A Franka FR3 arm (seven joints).
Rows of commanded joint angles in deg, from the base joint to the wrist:
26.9 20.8 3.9 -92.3 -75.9 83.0 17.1
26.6 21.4 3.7 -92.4 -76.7 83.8 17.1
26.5 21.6 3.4 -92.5 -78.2 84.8 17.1
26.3 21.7 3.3 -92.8 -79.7 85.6 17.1
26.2 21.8 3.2 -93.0 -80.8 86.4 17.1
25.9 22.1 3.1 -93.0 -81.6 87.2 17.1
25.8 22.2 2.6 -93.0 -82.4 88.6 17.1
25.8 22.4 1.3 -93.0 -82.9 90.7 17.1
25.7 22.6 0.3 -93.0 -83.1 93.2 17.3
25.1 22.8 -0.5 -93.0 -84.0 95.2 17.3
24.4 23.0 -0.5 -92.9 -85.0 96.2 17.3
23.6 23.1 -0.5 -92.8 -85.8 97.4 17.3
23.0 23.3 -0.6 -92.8 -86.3 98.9 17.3
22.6 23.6 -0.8 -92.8 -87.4 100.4 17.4
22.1 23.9 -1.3 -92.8 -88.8 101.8 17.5
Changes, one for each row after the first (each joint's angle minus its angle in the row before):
-0.3 0.6 -0.2 -0.1 -0.8 0.8 0.0
-0.1 0.2 -0.3 -0.1 -1.5 1.0 0.0
-0.2 0.1 -0.1 -0.3 -1.5 0.8 0.0
-0.1 0.1 -0.1 -0.2 -1.1 0.8 0.0
-0.3 0.3 -0.1 0.0 -0.8 0.8 0.0
-0.1 0.1 -0.5 0.0 -0.8 1.4 0.0
0.0 0.2 -1.3 0.0 -0.5 2.1 0.0
-0.1 0.2 -1.0 0.0 -0.2 2.5 0.2
-0.6 0.2 -0.8 0.0 -0.9 2.0 0.0
-0.7 0.2 0.0 0.1 -1.0 1.0 0.0
-0.8 0.1 0.0 0.1 -0.8 1.2 0.0
-0.6 0.2 -0.1 0.0 -0.5 1.5 0.0
-0.4 0.3 -0.2 0.0 -1.1 1.5 0.1
-0.5 0.3 -0.5 0.0 -1.4 1.4 0.1

